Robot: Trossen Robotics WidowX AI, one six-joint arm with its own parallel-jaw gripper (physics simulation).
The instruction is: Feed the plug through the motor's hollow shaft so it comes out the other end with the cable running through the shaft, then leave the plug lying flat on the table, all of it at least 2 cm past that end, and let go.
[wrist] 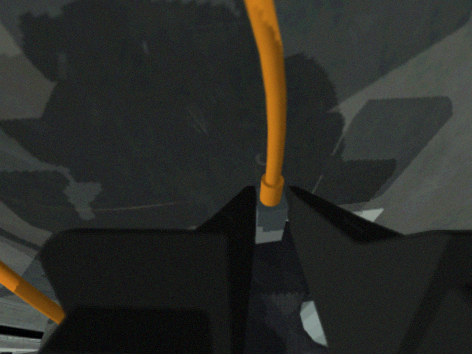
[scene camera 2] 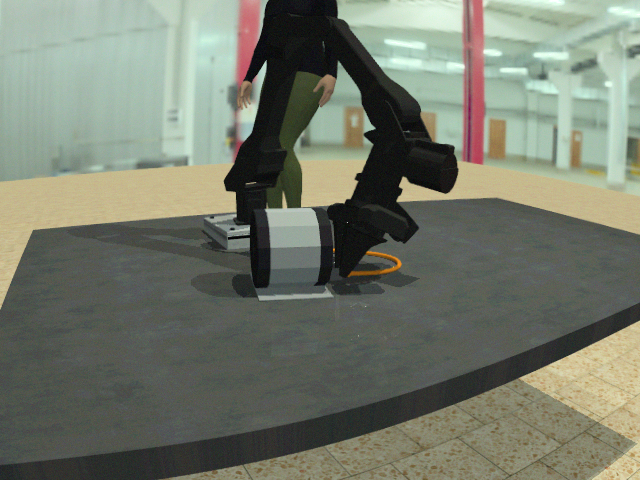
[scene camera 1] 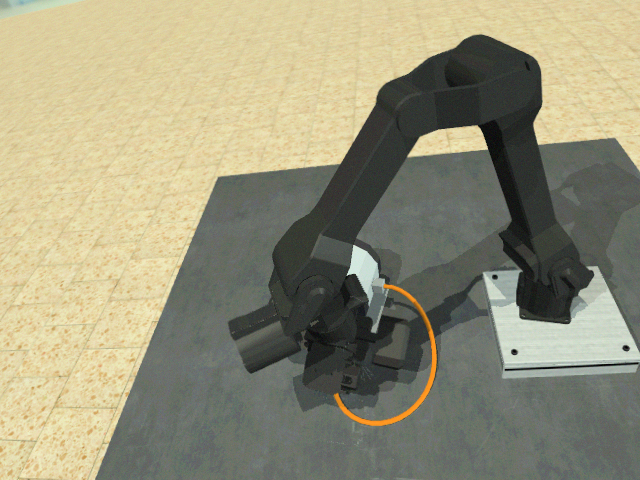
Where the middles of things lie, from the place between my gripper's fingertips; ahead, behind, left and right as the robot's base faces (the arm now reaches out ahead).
I see the grey plug (wrist: pixel 270 220) 10 mm to the right of my hand. The rest, counted from my hand: light plate (scene camera 2: pixel 301 292): 80 mm to the right, 10 mm ahead.
